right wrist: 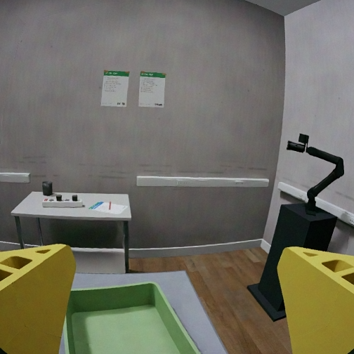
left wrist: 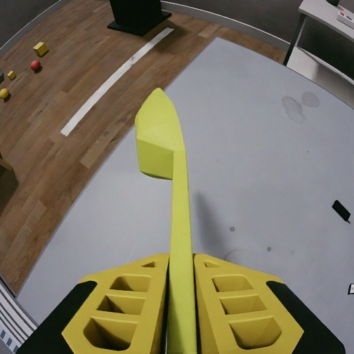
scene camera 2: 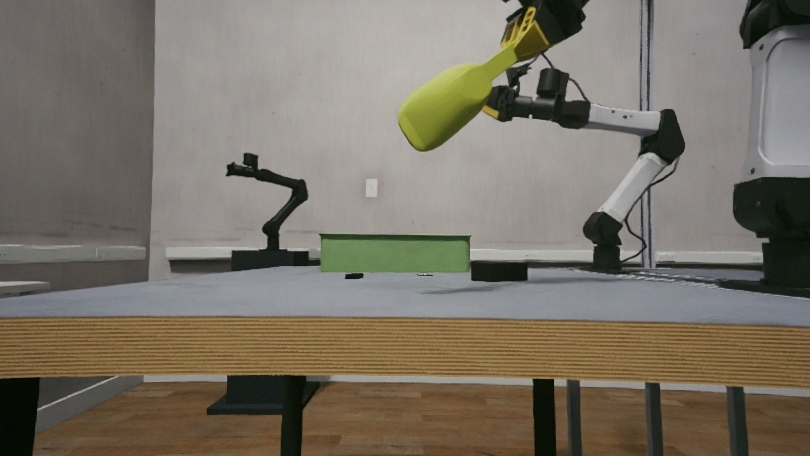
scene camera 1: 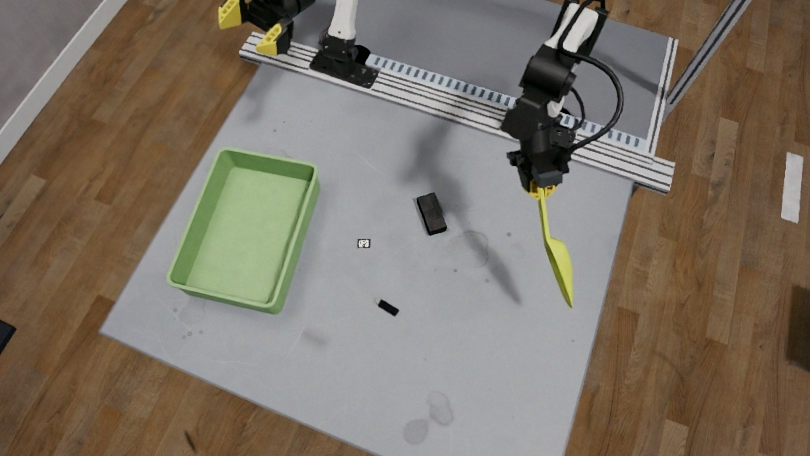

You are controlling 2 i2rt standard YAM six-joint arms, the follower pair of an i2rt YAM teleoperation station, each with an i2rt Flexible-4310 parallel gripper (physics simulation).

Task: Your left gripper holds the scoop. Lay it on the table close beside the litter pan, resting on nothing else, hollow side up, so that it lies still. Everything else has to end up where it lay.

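Where they show: left gripper, fingertip midpoint: (scene camera 2: 513, 54) (scene camera 1: 540, 199); right gripper, fingertip midpoint: (scene camera 1: 237, 37); left arm's base, link origin: (scene camera 2: 797, 294); right arm's base, link origin: (scene camera 2: 605, 272) (scene camera 1: 344, 70).
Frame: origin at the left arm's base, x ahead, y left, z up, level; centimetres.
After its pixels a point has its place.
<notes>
The yellow-green scoop (scene camera 1: 558, 260) {z 26.3, x 45.9, y 12.0 cm} (scene camera 2: 447, 104) {z 20.7, x 46.3, y 16.3 cm} (left wrist: 161, 135) is held well above the table (scene camera 1: 498, 351) {z 0.0, x 61.2, y 8.9 cm}, its bowl tilted downward. My left gripper (scene camera 1: 542, 189) {z 31.1, x 37.0, y 4.6 cm} (scene camera 2: 518, 48) {z 31.1, x 37.0, y 4.6 cm} (left wrist: 180, 262) is shut on the scoop's handle. In scene camera 2 the bowl's smooth outer side shows. The green litter pan (scene camera 1: 249, 226) {z 0.2, x 55.1, y -60.2 cm} (scene camera 2: 395, 253) {z 4.5, x 55.3, y -45.0 cm} (right wrist: 120, 327) stands at the left of the table in scene camera 1, apart from the scoop. My right gripper (scene camera 1: 249, 33) {z 46.7, x 33.9, y -60.3 cm} (right wrist: 176, 262) is open and empty, behind the pan near the metal rail.
A black block (scene camera 1: 431, 213) {z 3.0, x 35.4, y -18.0 cm} (scene camera 2: 498, 270) {z 1.9, x 35.8, y -14.3 cm} lies between the pan and the left gripper in scene camera 1. A small black object (scene camera 1: 388, 307) {z 0.8, x 61.3, y -18.8 cm} (scene camera 2: 354, 275) {z 0.7, x 60.9, y -16.4 cm} (left wrist: 341, 210) and a small black-and-white marker (scene camera 1: 363, 243) {z 0.1, x 48.3, y -31.2 cm} lie right of the pan. A metal rail (scene camera 1: 436, 104) {z 0.0, x 1.8, y -29.3 cm} runs along the arms' edge.
</notes>
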